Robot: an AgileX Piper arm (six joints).
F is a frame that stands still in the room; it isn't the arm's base.
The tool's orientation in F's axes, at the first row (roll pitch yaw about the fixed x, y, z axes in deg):
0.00, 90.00, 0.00
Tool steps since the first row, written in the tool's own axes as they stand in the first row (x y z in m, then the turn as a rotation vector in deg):
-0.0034, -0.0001, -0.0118, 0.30, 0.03, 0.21
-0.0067, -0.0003, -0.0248, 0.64, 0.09, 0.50
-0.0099, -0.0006, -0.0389, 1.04, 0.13, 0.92
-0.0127, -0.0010, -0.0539, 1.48, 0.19, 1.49
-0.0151, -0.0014, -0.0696, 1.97, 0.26, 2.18
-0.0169, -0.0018, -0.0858, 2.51, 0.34, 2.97
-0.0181, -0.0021, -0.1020, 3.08, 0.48, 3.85
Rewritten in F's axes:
-0.0118, -0.0001, 0.0034, 0.21, 0.03, -0.30
-0.0248, -0.0003, 0.0067, 0.50, 0.09, -0.64
-0.0389, -0.0006, 0.0099, 0.92, 0.13, -1.04
-0.0539, -0.0010, 0.0127, 1.49, 0.19, -1.48
-0.0696, -0.0014, 0.0151, 2.18, 0.26, -1.97
-0.0858, -0.0018, 0.0169, 2.97, 0.34, -2.51
-0.1020, -0.0021, 0.0181, 3.85, 0.48, -3.08

